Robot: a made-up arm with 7 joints. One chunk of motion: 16 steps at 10 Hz.
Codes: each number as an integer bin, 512 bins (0 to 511) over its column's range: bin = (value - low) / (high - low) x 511, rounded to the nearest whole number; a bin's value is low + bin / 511 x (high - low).
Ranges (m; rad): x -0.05..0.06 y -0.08..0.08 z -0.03..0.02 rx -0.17..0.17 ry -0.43..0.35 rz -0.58..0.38
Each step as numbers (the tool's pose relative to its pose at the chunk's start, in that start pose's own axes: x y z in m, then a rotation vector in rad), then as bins.
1 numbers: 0.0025 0.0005 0.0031 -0.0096 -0.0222 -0.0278
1 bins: 244 257 338 241 267 294
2 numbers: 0.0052 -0.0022 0.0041 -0.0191 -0.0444 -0.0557
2 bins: 256 248 349 227 253 279
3 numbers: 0.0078 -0.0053 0.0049 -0.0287 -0.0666 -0.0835
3 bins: 269 239 357 212 238 264
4 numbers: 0.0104 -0.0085 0.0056 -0.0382 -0.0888 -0.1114
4 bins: 281 228 364 198 224 249
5 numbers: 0.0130 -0.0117 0.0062 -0.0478 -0.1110 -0.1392
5 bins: 293 218 370 184 209 235
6 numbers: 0.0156 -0.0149 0.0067 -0.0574 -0.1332 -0.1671
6 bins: 305 208 375 169 194 220
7 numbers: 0.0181 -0.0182 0.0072 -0.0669 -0.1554 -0.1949
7 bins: 316 197 380 155 180 205
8 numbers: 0.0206 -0.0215 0.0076 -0.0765 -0.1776 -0.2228
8 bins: 328 187 384 141 165 190
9 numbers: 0.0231 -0.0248 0.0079 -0.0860 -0.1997 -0.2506
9 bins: 340 176 387 126 151 175
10 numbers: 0.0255 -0.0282 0.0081 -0.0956 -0.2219 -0.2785
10 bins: 351 165 389 112 136 160
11 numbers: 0.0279 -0.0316 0.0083 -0.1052 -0.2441 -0.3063
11 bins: 362 155 391 97 122 146
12 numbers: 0.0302 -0.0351 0.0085 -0.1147 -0.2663 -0.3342
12 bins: 373 143 393 83 107 131
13 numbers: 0.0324 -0.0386 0.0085 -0.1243 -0.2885 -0.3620
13 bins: 383 132 393 69 93 116
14 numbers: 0.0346 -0.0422 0.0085 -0.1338 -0.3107 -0.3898
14 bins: 393 121 393 54 78 101
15 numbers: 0.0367 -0.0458 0.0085 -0.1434 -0.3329 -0.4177
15 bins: 403 109 393 40 64 86
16 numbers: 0.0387 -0.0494 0.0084 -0.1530 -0.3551 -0.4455
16 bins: 412 98 392 26 49 72
